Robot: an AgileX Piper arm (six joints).
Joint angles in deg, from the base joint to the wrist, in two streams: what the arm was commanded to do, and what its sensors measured. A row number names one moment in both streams.
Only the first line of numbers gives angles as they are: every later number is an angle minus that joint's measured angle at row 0.
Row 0, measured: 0.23 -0.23 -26.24 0.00 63.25 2.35
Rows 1 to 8, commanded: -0.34 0.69 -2.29 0.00 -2.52 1.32; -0.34 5.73 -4.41 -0.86 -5.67 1.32; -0.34 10.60 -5.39 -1.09 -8.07 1.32; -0.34 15.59 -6.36 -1.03 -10.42 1.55; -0.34 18.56 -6.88 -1.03 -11.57 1.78; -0.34 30.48 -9.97 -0.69 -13.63 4.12; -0.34 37.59 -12.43 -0.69 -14.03 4.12; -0.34 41.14 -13.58 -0.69 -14.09 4.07
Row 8, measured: 0.00 33.63 -10.83 -0.63 -12.60 3.26
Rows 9 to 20, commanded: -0.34 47.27 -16.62 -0.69 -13.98 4.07; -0.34 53.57 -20.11 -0.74 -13.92 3.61; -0.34 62.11 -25.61 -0.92 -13.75 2.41; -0.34 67.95 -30.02 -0.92 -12.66 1.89; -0.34 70.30 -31.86 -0.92 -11.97 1.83; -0.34 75.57 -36.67 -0.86 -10.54 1.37; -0.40 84.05 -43.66 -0.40 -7.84 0.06; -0.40 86.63 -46.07 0.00 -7.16 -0.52; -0.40 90.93 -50.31 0.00 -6.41 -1.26; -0.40 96.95 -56.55 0.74 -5.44 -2.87; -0.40 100.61 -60.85 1.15 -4.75 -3.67; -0.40 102.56 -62.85 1.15 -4.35 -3.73
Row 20, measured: 0.00 98.26 -57.98 0.46 -5.73 -2.35
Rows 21 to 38, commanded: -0.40 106.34 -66.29 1.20 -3.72 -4.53; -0.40 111.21 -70.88 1.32 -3.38 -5.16; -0.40 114.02 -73.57 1.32 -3.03 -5.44; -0.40 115.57 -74.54 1.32 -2.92 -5.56; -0.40 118.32 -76.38 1.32 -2.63 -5.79; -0.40 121.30 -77.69 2.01 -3.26 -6.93; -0.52 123.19 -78.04 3.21 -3.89 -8.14; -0.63 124.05 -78.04 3.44 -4.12 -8.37; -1.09 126.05 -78.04 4.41 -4.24 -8.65; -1.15 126.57 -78.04 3.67 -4.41 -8.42; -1.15 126.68 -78.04 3.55 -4.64 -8.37; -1.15 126.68 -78.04 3.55 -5.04 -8.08; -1.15 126.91 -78.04 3.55 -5.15 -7.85; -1.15 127.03 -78.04 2.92 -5.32 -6.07; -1.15 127.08 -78.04 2.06 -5.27 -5.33; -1.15 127.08 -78.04 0.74 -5.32 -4.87; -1.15 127.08 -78.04 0.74 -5.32 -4.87; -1.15 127.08 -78.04 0.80 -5.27 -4.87
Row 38, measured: -0.80 127.08 -77.87 1.72 -4.87 -5.16
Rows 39 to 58, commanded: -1.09 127.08 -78.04 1.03 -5.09 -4.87; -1.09 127.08 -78.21 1.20 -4.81 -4.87; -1.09 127.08 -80.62 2.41 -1.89 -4.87; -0.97 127.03 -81.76 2.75 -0.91 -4.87; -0.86 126.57 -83.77 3.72 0.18 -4.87; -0.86 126.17 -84.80 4.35 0.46 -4.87; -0.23 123.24 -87.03 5.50 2.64 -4.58; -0.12 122.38 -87.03 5.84 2.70 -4.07; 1.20 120.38 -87.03 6.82 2.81 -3.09; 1.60 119.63 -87.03 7.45 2.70 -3.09; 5.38 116.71 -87.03 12.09 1.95 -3.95; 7.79 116.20 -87.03 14.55 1.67 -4.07; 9.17 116.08 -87.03 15.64 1.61 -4.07; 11.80 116.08 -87.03 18.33 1.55 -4.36; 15.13 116.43 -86.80 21.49 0.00 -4.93; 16.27 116.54 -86.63 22.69 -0.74 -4.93; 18.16 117.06 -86.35 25.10 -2.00 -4.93; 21.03 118.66 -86.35 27.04 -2.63 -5.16; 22.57 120.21 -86.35 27.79 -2.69 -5.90; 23.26 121.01 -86.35 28.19 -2.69 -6.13
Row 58, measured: 22.29 119.75 -86.58 27.16 -1.94 -4.99
